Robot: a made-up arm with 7 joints. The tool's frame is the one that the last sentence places. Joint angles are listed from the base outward.
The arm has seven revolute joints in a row. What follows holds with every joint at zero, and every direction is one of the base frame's. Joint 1 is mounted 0.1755 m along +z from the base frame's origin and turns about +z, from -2.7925 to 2.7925 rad. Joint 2 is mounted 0.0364 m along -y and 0.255 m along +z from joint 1 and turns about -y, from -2.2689 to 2.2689 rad. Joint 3 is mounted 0.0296 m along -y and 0.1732 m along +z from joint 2 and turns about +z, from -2.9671 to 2.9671 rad. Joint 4 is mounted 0.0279 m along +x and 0.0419 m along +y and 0.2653 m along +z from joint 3 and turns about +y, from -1.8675 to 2.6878 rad. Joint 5 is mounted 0.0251 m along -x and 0.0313 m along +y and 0.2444 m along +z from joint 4 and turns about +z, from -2.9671 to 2.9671 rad. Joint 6 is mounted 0.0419 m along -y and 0.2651 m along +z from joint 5 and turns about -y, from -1.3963 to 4.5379 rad. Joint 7 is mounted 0.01 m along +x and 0.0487 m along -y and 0.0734 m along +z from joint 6 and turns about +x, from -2.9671 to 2.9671 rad. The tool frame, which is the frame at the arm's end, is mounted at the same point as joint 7; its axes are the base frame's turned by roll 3.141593, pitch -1.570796 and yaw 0 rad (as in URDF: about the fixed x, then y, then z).
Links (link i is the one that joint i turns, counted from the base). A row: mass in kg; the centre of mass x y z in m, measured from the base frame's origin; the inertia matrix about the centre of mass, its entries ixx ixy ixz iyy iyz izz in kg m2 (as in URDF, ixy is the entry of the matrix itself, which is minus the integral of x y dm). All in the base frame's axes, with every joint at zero. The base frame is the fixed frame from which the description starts. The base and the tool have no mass.
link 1: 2.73; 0.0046 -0.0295 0.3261; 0.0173 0 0 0.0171 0.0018 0.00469
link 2: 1.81; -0.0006 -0.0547 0.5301; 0.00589 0 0 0.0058 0.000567 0.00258
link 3: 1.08; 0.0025 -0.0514 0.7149; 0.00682 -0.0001 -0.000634 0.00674 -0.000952 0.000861
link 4: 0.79; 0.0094 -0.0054 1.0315; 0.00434 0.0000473 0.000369 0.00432 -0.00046 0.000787
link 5: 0.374; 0.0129 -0.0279 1.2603; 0.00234 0 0 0.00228 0.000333 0.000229
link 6: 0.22; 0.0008 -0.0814 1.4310; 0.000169 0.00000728 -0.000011 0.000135 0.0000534 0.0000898
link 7: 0.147; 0.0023 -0.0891 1.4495; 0.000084 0 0 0.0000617 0 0.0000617
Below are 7 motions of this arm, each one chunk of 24 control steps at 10 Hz.
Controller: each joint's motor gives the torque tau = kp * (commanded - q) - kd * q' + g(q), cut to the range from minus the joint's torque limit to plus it. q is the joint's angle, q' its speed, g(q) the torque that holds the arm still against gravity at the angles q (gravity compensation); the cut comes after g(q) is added. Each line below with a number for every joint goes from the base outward.
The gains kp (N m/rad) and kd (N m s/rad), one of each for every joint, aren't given. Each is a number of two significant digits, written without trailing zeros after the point. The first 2 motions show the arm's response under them.
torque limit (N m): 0.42 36 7.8 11 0.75 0.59 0.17
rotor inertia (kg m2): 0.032 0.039 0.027 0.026 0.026 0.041 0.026
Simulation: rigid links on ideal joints. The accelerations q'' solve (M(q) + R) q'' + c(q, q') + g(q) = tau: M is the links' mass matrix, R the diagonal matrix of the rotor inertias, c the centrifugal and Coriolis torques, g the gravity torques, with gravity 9.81 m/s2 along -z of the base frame. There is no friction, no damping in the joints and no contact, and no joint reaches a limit. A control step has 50 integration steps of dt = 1/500 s. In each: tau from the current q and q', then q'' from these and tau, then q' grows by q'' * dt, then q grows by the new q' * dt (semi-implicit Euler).
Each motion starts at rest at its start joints. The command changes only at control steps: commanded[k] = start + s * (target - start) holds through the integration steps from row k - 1 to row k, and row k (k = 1, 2, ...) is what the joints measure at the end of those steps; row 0 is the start. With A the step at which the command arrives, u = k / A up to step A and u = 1 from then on. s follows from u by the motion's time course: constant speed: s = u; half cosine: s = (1 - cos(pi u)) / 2; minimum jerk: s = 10 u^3 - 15 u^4 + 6 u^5; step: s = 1 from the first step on.
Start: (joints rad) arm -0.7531 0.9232 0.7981 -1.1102 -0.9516 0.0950 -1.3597
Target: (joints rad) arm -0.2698 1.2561 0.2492 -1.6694 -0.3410 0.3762 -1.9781
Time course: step
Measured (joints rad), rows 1 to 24:
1: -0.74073 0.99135 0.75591 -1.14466 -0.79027 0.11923 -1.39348
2: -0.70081 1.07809 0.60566 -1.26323 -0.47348 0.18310 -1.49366
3: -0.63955 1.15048 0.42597 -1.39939 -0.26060 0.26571 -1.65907
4: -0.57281 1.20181 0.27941 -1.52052 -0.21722 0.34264 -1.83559
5: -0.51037 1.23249 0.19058 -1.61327 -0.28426 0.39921 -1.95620
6: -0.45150 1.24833 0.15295 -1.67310 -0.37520 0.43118 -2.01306
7: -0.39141 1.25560 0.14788 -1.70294 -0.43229 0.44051 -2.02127
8: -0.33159 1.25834 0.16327 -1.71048 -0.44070 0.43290 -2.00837
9: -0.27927 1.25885 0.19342 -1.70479 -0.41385 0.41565 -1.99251
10: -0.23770 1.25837 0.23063 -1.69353 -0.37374 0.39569 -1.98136
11: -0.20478 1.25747 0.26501 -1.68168 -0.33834 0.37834 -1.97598
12: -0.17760 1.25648 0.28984 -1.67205 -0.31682 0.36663 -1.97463
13: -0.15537 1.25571 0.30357 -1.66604 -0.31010 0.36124 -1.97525
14: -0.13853 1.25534 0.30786 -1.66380 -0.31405 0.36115 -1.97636
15: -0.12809 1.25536 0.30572 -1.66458 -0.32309 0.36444 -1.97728
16: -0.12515 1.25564 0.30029 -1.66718 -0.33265 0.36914 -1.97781
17: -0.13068 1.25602 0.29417 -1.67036 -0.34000 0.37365 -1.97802
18: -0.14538 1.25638 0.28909 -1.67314 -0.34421 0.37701 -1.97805
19: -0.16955 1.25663 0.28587 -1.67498 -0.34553 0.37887 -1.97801
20: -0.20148 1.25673 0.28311 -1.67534 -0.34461 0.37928 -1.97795
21: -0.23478 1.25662 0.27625 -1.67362 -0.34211 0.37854 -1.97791
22: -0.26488 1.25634 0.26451 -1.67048 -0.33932 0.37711 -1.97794
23: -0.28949 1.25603 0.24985 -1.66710 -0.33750 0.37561 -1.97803
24: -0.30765 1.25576 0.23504 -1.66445 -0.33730 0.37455 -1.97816
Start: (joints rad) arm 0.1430 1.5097 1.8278 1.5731 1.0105 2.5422 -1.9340
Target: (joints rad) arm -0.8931 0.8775 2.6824 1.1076 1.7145 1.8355 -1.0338
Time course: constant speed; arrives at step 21
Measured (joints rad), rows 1 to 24:
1: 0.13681 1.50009 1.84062 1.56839 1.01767 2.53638 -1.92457
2: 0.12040 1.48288 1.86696 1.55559 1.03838 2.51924 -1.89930
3: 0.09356 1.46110 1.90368 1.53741 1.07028 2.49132 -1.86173
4: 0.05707 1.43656 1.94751 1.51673 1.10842 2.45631 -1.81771
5: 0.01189 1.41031 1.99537 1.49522 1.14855 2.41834 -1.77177
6: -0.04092 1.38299 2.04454 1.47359 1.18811 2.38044 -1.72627
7: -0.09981 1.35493 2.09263 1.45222 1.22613 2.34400 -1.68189
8: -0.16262 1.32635 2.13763 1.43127 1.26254 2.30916 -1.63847
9: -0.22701 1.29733 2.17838 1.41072 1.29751 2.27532 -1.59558
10: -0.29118 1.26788 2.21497 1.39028 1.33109 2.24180 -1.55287
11: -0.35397 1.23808 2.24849 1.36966 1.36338 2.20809 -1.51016
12: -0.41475 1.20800 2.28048 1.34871 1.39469 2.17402 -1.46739
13: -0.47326 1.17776 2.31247 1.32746 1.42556 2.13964 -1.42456
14: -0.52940 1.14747 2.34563 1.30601 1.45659 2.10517 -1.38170
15: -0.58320 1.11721 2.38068 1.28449 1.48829 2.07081 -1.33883
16: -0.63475 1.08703 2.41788 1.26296 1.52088 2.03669 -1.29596
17: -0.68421 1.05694 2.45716 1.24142 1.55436 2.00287 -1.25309
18: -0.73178 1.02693 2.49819 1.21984 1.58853 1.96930 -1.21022
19: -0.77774 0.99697 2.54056 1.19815 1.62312 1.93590 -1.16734
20: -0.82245 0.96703 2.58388 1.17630 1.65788 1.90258 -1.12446
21: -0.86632 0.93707 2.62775 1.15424 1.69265 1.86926 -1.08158
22: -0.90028 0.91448 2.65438 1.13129 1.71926 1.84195 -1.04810
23: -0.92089 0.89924 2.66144 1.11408 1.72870 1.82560 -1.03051
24: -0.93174 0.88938 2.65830 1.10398 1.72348 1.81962 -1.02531
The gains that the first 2 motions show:
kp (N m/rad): 6.5 58 4.5 8.2 1.7 1.8 1.6
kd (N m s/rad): 0.86 14 0.81 2 0.21 0.28 0.26
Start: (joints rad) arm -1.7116 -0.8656 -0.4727 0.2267 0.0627 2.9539 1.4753
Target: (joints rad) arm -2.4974 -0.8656 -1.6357 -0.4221 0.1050 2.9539 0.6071
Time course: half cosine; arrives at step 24
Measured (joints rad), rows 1 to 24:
1: -1.71170 -0.86571 -0.47413 0.22604 0.06296 2.95397 1.47449
2: -1.71235 -0.86607 -0.47991 0.22333 0.06388 2.95421 1.47069
3: -1.71457 -0.86662 -0.49238 0.21721 0.06549 2.95462 1.46154
4: -1.71980 -0.86724 -0.51279 0.20674 0.06744 2.95506 1.44557
5: -1.72969 -0.86783 -0.54173 0.19136 0.06926 2.95537 1.42231
6: -1.74547 -0.86825 -0.57967 0.17111 0.07072 2.95543 1.39203
7: -1.76804 -0.86844 -0.62638 0.14627 0.07184 2.95520 1.35537
8: -1.79812 -0.86844 -0.68096 0.11717 0.07274 2.95471 1.31314
9: -1.83633 -0.86827 -0.74222 0.08424 0.07360 2.95402 1.26619
10: -1.88321 -0.86797 -0.80890 0.04803 0.07449 2.95323 1.21540
11: -1.93892 -0.86755 -0.87979 0.00939 0.07552 2.95239 1.16166
12: -2.00270 -0.86700 -0.95373 -0.03045 0.07692 2.95163 1.10588
13: -2.07241 -0.86638 -1.02944 -0.07004 0.07920 2.95118 1.04899
14: -2.14494 -0.86582 -1.10549 -0.10830 0.08289 2.95128 0.99197
15: -2.21717 -0.86543 -1.18049 -0.14486 0.08804 2.95202 0.93580
16: -2.28623 -0.86521 -1.25320 -0.17966 0.09418 2.95333 0.88144
17: -2.34992 -0.86513 -1.32241 -0.21294 0.10044 2.95497 0.82985
18: -2.40704 -0.86514 -1.38696 -0.24499 0.10585 2.95654 0.78189
19: -2.45691 -0.86520 -1.44581 -0.27560 0.10969 2.95773 0.73839
20: -2.49917 -0.86532 -1.49805 -0.30414 0.11184 2.95835 0.70008
21: -2.53349 -0.86551 -1.54293 -0.32974 0.11273 2.95846 0.66761
22: -2.55966 -0.86580 -1.57976 -0.35162 0.11296 2.95825 0.64153
23: -2.57763 -0.86617 -1.60787 -0.36920 0.11295 2.95790 0.62228
24: -2.58742 -0.86658 -1.62668 -0.38200 0.11287 2.95758 0.61019

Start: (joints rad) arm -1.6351 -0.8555 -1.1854 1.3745 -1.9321 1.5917 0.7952
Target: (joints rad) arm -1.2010 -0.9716 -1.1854 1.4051 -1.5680 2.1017 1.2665
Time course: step
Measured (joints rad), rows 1 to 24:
1: -1.62579 -0.88716 -1.21819 1.37364 -1.87111 1.66051 0.82844
2: -1.61486 -0.91686 -1.22769 1.38838 -1.72644 1.82187 0.92711
3: -1.60261 -0.93696 -1.21923 1.40142 -1.59395 1.98784 1.07534
4: -1.58507 -0.95000 -1.21055 1.41020 -1.52126 2.10672 1.20060
5: -1.56153 -0.95822 -1.20679 1.41569 -1.50547 2.16587 1.27096
6: -1.53250 -0.96333 -1.20640 1.41851 -1.52235 2.17645 1.29513
7: -1.49823 -0.96655 -1.20699 1.41950 -1.54768 2.15870 1.29340
8: -1.45871 -0.96863 -1.20737 1.41955 -1.56693 2.13154 1.28284
9: -1.41387 -0.97001 -1.20746 1.41915 -1.57573 2.10759 1.27295
10: -1.36367 -0.97092 -1.20763 1.41845 -1.57607 2.09242 1.26697
11: -1.30838 -0.97145 -1.20789 1.41718 -1.57210 2.08629 1.26464
12: -1.25280 -0.97155 -1.20378 1.41259 -1.56741 2.08700 1.26448
13: -1.20186 -0.97152 -1.19320 1.40482 -1.56458 2.09142 1.26512
14: -1.15701 -0.97166 -1.17893 1.39705 -1.56487 2.09656 1.26577
15: -1.11619 -0.97208 -1.16645 1.39253 -1.56787 2.10041 1.26618
16: -1.07875 -0.97257 -1.15764 1.39088 -1.57188 2.10238 1.26637
17: -1.04500 -0.97296 -1.15233 1.39076 -1.57521 2.10284 1.26643
18: -1.01537 -0.97318 -1.14981 1.39117 -1.57695 2.10248 1.26642
19: -0.99026 -0.97322 -1.14927 1.39159 -1.57708 2.10193 1.26640
20: -0.96998 -0.97313 -1.14998 1.39184 -1.57612 2.10157 1.26638
21: -0.95475 -0.97296 -1.15129 1.39189 -1.57475 2.10153 1.26637
22: -0.94474 -0.97275 -1.15274 1.39180 -1.57348 2.10175 1.26637
23: -0.94004 -0.97256 -1.15401 1.39166 -1.57259 2.10210 1.26636
24: -0.94070 -0.97241 -1.15492 1.39150 -1.57214 2.10243 1.26636

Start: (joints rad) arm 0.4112 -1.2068 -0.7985 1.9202 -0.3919 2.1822 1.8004
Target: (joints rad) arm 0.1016 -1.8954 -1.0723 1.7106 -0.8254 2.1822 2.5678
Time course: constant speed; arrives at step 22
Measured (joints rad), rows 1 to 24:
1: 0.41213 -1.21568 -0.80410 1.91621 -0.39632 2.18306 1.80812
2: 0.41128 -1.23261 -0.81244 1.90902 -0.40957 2.18415 1.82873
3: 0.40689 -1.25480 -0.82094 1.90016 -0.43031 2.18481 1.85935
4: 0.39855 -1.28043 -0.82907 1.89062 -0.45484 2.18477 1.89522
5: 0.38661 -1.30826 -0.83731 1.88104 -0.47966 2.18415 1.93263
6: 0.37166 -1.33750 -0.84640 1.87171 -0.50278 2.18322 1.96968
7: 0.35437 -1.36762 -0.85694 1.86275 -0.52367 2.18230 2.00579
8: 0.33536 -1.39825 -0.86919 1.85409 -0.54276 2.18159 2.04109
9: 0.31521 -1.42918 -0.88310 1.84562 -0.56083 2.18117 2.07594
10: 0.29449 -1.46026 -0.89833 1.83724 -0.57855 2.18103 2.11062
11: 0.27373 -1.49142 -0.91440 1.82888 -0.59637 2.18108 2.14531
12: 0.25339 -1.52262 -0.93078 1.82049 -0.61446 2.18123 2.18005
13: 0.23391 -1.55385 -0.94697 1.81204 -0.63288 2.18140 2.21487
14: 0.21559 -1.58509 -0.96256 1.80350 -0.65161 2.18156 2.24972
15: 0.19866 -1.61635 -0.97728 1.79483 -0.67065 2.18168 2.28460
16: 0.18319 -1.64763 -0.99101 1.78599 -0.69000 2.18177 2.31948
17: 0.16915 -1.67892 -1.00376 1.77693 -0.70967 2.18182 2.35437
18: 0.15640 -1.71021 -1.01564 1.76763 -0.72962 2.18184 2.38926
19: 0.14468 -1.74150 -1.02685 1.75807 -0.74981 2.18186 2.42415
20: 0.13367 -1.77279 -1.03763 1.74828 -0.77017 2.18186 2.45905
21: 0.12303 -1.80406 -1.04823 1.73828 -0.79059 2.18187 2.49395
22: 0.11238 -1.83532 -1.05887 1.72814 -0.81099 2.18188 2.52884
23: 0.09963 -1.85744 -1.06206 1.72162 -0.82720 2.18124 2.55602
24: 0.08735 -1.87194 -1.06094 1.71889 -0.83552 2.18022 2.57030

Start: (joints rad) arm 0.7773 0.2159 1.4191 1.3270 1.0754 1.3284 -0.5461
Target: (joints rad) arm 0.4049 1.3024 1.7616 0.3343 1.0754 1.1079 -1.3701
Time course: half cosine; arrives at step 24
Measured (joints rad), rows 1 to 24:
1: 0.77642 0.21721 1.41852 1.32632 1.07573 1.32822 -0.54687
2: 0.77258 0.22229 1.41705 1.32313 1.07675 1.32738 -0.55047
3: 0.76413 0.23296 1.41533 1.31537 1.07813 1.32533 -0.55916
4: 0.75086 0.25029 1.41403 1.30148 1.07910 1.32164 -0.57435
5: 0.73348 0.27479 1.41377 1.28047 1.07900 1.31610 -0.59648
6: 0.71306 0.30656 1.41515 1.25187 1.07752 1.30869 -0.62529
7: 0.69071 0.34540 1.41883 1.21563 1.07473 1.29956 -0.66016
8: 0.66744 0.39087 1.42545 1.17209 1.07098 1.28888 -0.70032
9: 0.64415 0.44238 1.43560 1.12193 1.06671 1.27688 -0.74494
10: 0.62157 0.49919 1.44983 1.06607 1.06242 1.26373 -0.79319
11: 0.60027 0.56046 1.46860 1.00565 1.05855 1.24962 -0.84423
12: 0.58063 0.62528 1.49218 0.94195 1.05554 1.23474 -0.89718
13: 0.56283 0.69266 1.52050 0.87633 1.05378 1.21930 -0.95116
14: 0.54690 0.76157 1.55301 0.81019 1.05356 1.20357 -1.00524
15: 0.53272 0.83087 1.58858 0.74489 1.05505 1.18785 -1.05850
16: 0.52010 0.89935 1.62549 0.68173 1.05821 1.17251 -1.11002
17: 0.50879 0.96575 1.66169 0.62186 1.06273 1.15794 -1.15894
18: 0.49852 1.02874 1.69511 0.56625 1.06807 1.14453 -1.20441
19: 0.48901 1.08706 1.72414 0.51571 1.07349 1.13263 -1.24567
20: 0.48001 1.13956 1.74785 0.47087 1.07833 1.12249 -1.28200
21: 0.47134 1.18527 1.76605 0.43229 1.08212 1.11427 -1.31281
22: 0.46300 1.22341 1.77909 0.40051 1.08472 1.10803 -1.33757
23: 0.45510 1.25340 1.78759 0.37601 1.08634 1.10372 -1.35584
24: 0.44795 1.27481 1.79217 0.35920 1.08734 1.10129 -1.36732

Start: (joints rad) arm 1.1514 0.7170 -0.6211 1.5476 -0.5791 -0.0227 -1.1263
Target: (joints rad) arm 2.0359 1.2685 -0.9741 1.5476 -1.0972 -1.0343 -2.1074
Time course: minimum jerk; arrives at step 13
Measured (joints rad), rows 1 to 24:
1: 1.15241 0.71768 -0.62106 1.54768 -0.57960 -0.02342 -1.12717
2: 1.15984 0.72235 -0.62108 1.54804 -0.58359 -0.02914 -1.13393
3: 1.18246 0.73555 -0.62227 1.54826 -0.59712 -0.04862 -1.15599
4: 1.22739 0.76080 -0.62627 1.54775 -0.62672 -0.09186 -1.20297
5: 1.29620 0.79951 -0.63442 1.54617 -0.67605 -0.16582 -1.28004
6: 1.38546 0.85095 -0.64776 1.54306 -0.74419 -0.27150 -1.38630
7: 1.48786 0.91230 -0.66793 1.53807 -0.82591 -0.40326 -1.51546
8: 1.59445 0.97918 -0.69768 1.53110 -0.91294 -0.55017 -1.65611
9: 1.69710 1.04641 -0.74007 1.52249 -0.99556 -0.69854 -1.79444
10: 1.79056 1.10877 -0.79644 1.51306 -1.06423 -0.83445 -1.91718
11: 1.87317 1.16184 -0.86429 1.50427 -1.11134 -0.94584 -2.01379
12: 1.94391 1.20249 -0.93770 1.49939 -1.13290 -1.02418 -2.07846
13: 2.00180 1.23036 -1.00766 1.50174 -1.12981 -1.06700 -2.11192
14: 2.04839 1.24834 -1.06345 1.51109 -1.10985 -1.08013 -2.12218
15: 2.08619 1.25958 -1.09816 1.52397 -1.08503 -1.07484 -2.12022
16: 2.11838 1.26622 -1.11034 1.53607 -1.06609 -1.06224 -2.11460
17: 2.14628 1.26949 -1.10317 1.54572 -1.05827 -1.04952 -2.10978
18: 2.17005 1.27042 -1.08207 1.55268 -1.06083 -1.03988 -2.10711
19: 2.18917 1.26985 -1.05328 1.55746 -1.06968 -1.03378 -2.10625
20: 2.20268 1.26849 -1.02270 1.56077 -1.08022 -1.03043 -2.10642
21: 2.20951 1.26690 -0.99517 1.56323 -1.08904 -1.02878 -2.10694
22: 2.20876 1.26546 -0.97394 1.56516 -1.09455 -1.02809 -2.10741
23: 2.19988 1.26441 -0.96055 1.56661 -1.09665 -1.02794 -2.10771
24: 2.18277 1.26383 -0.95503 1.56753 -1.09616 -1.02817 -2.10784

